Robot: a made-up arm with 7 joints. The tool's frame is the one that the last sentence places.
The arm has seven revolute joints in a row. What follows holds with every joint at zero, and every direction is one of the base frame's. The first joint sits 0.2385 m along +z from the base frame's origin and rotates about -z. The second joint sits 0.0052 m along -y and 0.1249 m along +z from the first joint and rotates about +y. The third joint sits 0.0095 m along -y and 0.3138 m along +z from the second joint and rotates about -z. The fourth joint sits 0.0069 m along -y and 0.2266 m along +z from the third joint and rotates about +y. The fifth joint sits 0.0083 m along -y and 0.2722 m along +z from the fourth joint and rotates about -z. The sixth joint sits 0.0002 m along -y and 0.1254 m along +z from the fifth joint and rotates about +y. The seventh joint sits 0.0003 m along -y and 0.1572 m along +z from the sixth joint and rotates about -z. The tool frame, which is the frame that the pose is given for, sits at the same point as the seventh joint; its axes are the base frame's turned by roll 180, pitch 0 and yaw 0 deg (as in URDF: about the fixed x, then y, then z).
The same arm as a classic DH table. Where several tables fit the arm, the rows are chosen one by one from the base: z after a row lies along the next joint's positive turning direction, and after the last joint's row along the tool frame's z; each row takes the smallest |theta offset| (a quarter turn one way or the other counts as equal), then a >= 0, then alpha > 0; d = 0 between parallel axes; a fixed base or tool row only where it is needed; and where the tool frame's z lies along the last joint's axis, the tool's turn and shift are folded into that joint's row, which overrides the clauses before.
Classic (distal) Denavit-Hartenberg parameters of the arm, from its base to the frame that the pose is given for. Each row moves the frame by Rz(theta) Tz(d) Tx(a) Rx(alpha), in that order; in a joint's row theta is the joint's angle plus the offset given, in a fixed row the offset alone. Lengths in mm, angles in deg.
base (fixed): a 0.0, alpha 180.00, d 0.0, theta offset 0.00
joint 1: a 0.0, alpha 90.00, d -363.4, theta offset 0.00
joint 2: a 0.0, alpha -90.00, d -14.7, theta offset 0.00
joint 3: a 0.0, alpha 90.00, d -540.4, theta offset 0.00
joint 4: a 0.0, alpha -90.00, d -15.2, theta offset 0.00
joint 5: a 0.0, alpha 90.00, d -397.6, theta offset 0.00
joint 6: a 0.0, alpha -90.00, d -0.5, theta offset 0.00
joint 7: a 0.0, alpha 0.00, d -157.2, theta offset 0.00

